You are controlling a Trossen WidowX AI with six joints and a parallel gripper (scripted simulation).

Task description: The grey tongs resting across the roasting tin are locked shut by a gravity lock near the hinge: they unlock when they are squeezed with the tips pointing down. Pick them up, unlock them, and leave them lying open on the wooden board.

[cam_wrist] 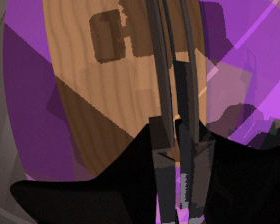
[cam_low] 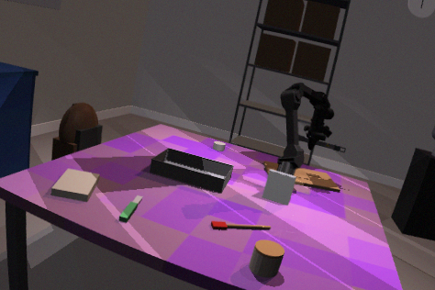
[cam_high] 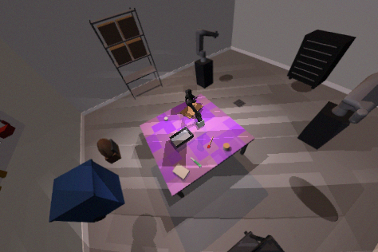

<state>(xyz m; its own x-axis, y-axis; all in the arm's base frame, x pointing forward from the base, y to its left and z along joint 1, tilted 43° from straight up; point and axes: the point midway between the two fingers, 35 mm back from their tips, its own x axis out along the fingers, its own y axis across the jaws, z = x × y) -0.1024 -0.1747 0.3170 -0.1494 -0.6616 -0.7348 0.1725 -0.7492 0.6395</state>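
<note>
The wooden board lies 15 cm below my gripper tip and 3 cm to the right of it. Also, from my gripper tip: beige block (80 cm ahead, 72 cm to the left, 14 cm below); then roasting tin (49 cm ahead, 32 cm to the left, 13 cm below); then red spatula (68 cm to the left, 26 cm ahead, 15 cm below).
</note>
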